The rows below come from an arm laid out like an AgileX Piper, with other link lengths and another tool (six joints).
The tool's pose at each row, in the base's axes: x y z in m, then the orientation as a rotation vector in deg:
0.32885, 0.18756, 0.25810, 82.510, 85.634, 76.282
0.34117, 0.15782, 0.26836, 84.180, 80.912, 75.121
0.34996, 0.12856, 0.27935, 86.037, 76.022, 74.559
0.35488, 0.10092, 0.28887, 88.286, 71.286, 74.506
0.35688, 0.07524, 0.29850, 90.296, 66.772, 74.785
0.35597, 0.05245, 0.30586, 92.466, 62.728, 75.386
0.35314, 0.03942, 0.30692, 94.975, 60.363, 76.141
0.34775, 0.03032, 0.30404, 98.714, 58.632, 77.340
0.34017, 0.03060, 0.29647, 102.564, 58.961, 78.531
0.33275, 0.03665, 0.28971, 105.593, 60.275, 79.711
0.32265, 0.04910, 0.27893, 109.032, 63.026, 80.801
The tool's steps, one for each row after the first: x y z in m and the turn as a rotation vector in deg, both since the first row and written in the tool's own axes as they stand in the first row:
-0.02905, 0.01708, 0.00244, -1.979, -3.463, 1.471
-0.05689, 0.03376, 0.00148, -4.037, -6.595, 3.497
-0.08276, 0.04771, -0.00238, -5.828, -9.287, 6.105
-0.10620, 0.06067, -0.00860, -7.611, -11.551, 8.748
-0.12677, 0.07025, -0.01633, -9.013, -13.303, 11.607
-0.13869, 0.07207, -0.02210, -9.164, -14.086, 14.345
-0.14709, 0.06891, -0.02839, -8.254, -14.254, 17.949
-0.14689, 0.05949, -0.03348, -6.014, -13.383, 20.997
-0.14098, 0.05015, -0.03738, -3.672, -11.991, 23.170
-0.12915, 0.03540, -0.04136, -0.249, -9.960, 25.157

